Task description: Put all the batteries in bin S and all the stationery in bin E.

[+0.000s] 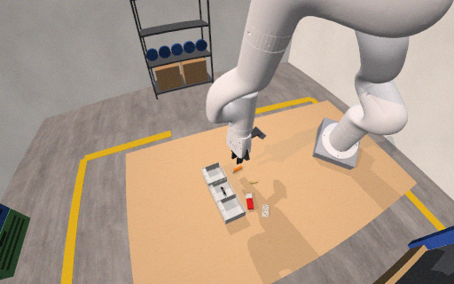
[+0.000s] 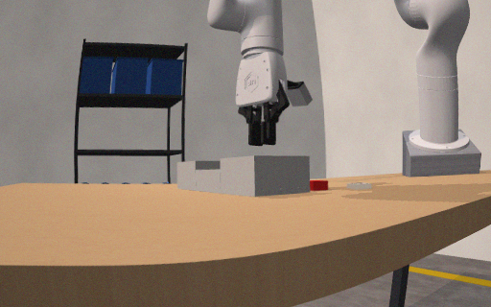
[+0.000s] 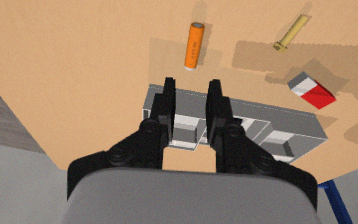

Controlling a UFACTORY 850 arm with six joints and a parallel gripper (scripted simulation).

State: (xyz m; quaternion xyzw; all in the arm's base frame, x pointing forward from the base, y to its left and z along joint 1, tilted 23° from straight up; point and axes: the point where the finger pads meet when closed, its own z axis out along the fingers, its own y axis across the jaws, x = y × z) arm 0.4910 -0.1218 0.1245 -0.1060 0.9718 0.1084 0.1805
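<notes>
Now: the orange battery 9 cm below my hand. The rest, counted from my hand: bin 10 cm ahead, 9 cm to the left, 7 cm below; brass bolt 9 cm to the left, 9 cm below, 4 cm behind; black battery 9 cm to the left, 9 cm ahead, 8 cm below.
</notes>
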